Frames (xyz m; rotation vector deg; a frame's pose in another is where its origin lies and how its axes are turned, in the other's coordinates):
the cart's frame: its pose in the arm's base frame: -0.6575 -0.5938 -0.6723 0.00 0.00 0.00
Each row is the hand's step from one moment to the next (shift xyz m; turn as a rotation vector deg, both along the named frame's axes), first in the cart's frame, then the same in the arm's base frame.
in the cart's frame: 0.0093 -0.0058 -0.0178 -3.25 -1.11 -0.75
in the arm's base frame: 0.0093 -0.0058 -0.0178 -3.25 -1.11 -0.75
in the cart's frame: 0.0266 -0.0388 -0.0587 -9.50 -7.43 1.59
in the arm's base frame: 0.0266 -0.0388 -0.0587 -9.50 -7.43 1.59
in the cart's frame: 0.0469 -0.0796 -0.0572 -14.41 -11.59 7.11
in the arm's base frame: 0.0469 -0.0796 -0.0572 -14.41 -11.59 7.11
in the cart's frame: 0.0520 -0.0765 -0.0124 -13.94 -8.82 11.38
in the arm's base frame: 0.0520 -0.0765 -0.0124 -13.94 -8.82 11.38
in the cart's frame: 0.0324 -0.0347 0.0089 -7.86 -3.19 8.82
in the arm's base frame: 0.0324 -0.0347 0.0089 -7.86 -3.19 8.82
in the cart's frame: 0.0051 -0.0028 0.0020 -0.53 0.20 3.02
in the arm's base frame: 0.0051 -0.0028 0.0020 -0.53 0.20 3.02
